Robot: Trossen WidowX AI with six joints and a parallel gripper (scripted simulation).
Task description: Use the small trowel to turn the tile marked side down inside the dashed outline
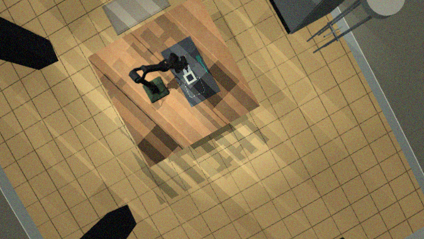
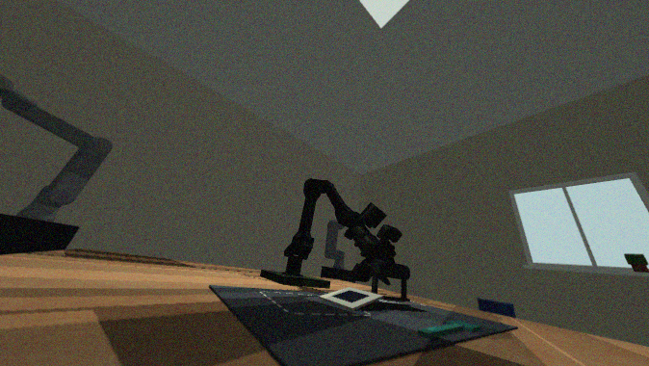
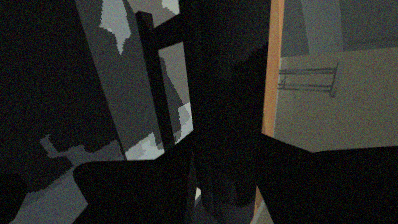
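Now: the mat 8 cm below my gripper tip and 5 cm to the right of it. Round my gripper tip: teal T-shaped tool (14 cm ahead, 6 cm below, 1 cm to the right); tile (11 cm to the right, 5 cm below, 3 cm behind).
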